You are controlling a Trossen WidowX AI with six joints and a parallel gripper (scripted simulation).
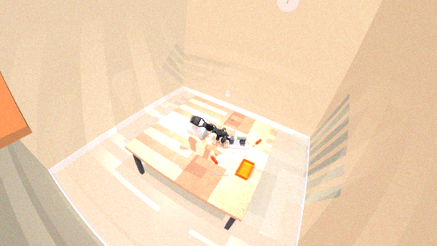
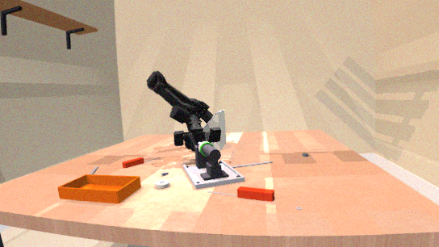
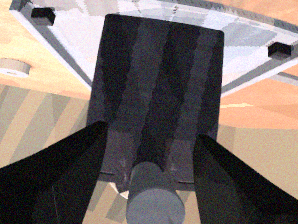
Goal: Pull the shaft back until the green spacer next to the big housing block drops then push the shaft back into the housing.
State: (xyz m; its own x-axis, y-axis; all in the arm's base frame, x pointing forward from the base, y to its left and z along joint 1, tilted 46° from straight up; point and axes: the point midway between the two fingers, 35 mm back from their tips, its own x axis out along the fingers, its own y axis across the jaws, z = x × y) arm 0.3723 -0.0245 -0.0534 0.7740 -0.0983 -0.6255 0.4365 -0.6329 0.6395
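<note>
Right now my gripper tip is 7 cm short of the green spacer, 3 cm to the right of it and 2 cm below it. From my gripper tip the other things lie so: white spacer 21 cm ahead, 8 cm to the right, 6 cm below; then orange tray 28 cm ahead, 24 cm to the right, 5 cm below; then shaft 3 cm ahead, 1 cm to the left, 2 cm above.
</note>
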